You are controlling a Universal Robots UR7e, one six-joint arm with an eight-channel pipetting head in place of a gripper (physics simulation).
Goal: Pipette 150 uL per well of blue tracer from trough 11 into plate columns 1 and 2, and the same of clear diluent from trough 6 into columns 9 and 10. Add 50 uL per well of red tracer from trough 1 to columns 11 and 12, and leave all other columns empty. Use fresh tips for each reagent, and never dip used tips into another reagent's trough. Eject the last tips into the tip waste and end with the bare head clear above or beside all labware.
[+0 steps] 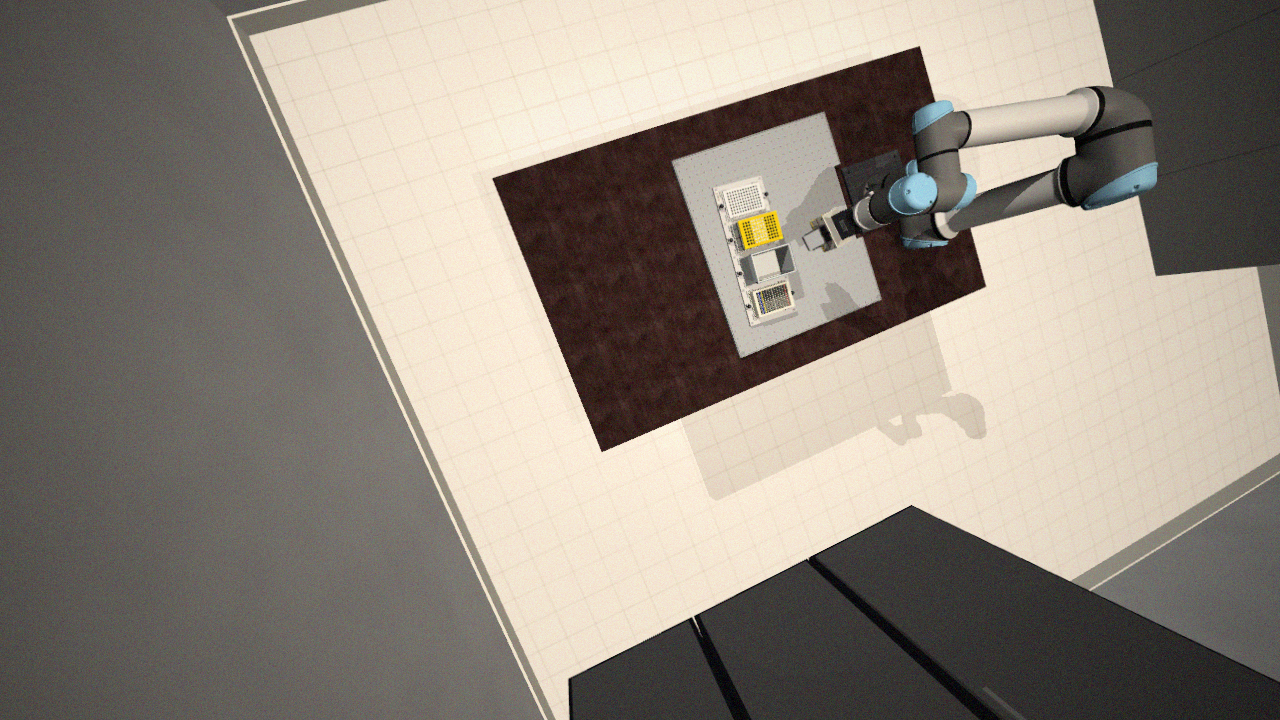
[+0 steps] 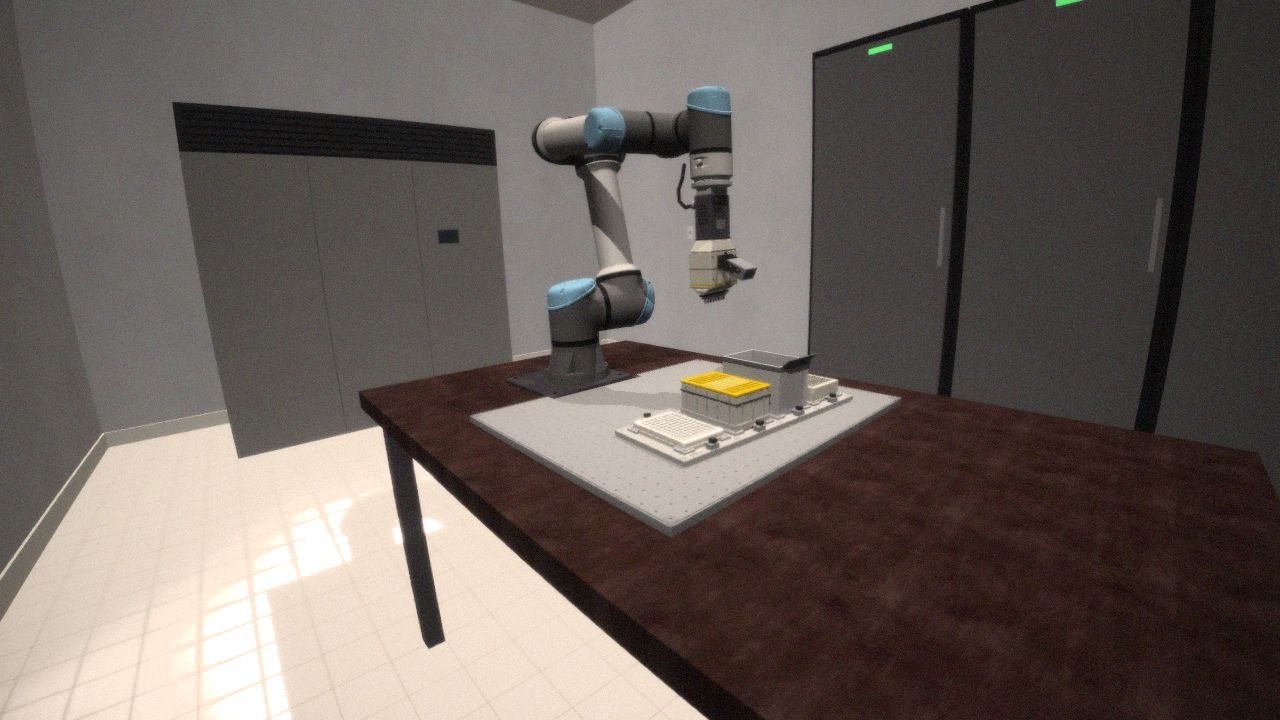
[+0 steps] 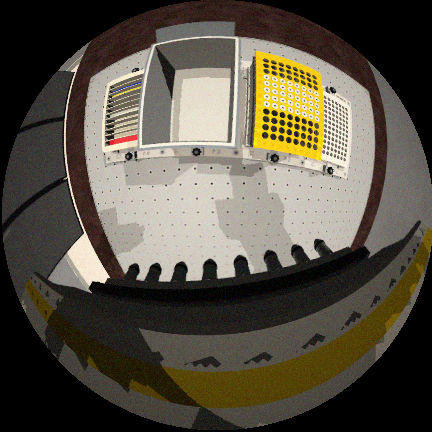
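Note:
My pipetting head [image 1: 834, 231] [image 2: 713, 296] [image 3: 241, 266] hangs high above the board, on the arm's side of the labware row. Its eight black nozzles are bare, with no tips. The trough reservoir [image 1: 772, 300] [image 2: 822, 387] [image 3: 122, 120] shows a blue and a yellow strip near one end and a red strip at the other. The yellow tip rack [image 1: 759, 230] [image 2: 725, 399] [image 3: 288, 100] has a middle block of white tips between dark, empty-looking rows. The white well plate [image 1: 743, 198] [image 2: 677, 428] [image 3: 336, 129] is at the row's end; its well contents are too small to tell.
The open grey tip waste bin [image 1: 785, 260] [image 2: 778, 386] [image 3: 160, 102] stands between the reservoir and tip rack, its walls rising above both. A light carrier with black knobs holds the row on the perforated grey board [image 1: 716, 170] [image 2: 626, 488] [image 3: 175, 200]. The dark table [image 1: 617, 295] [image 2: 984, 537] surrounds it.

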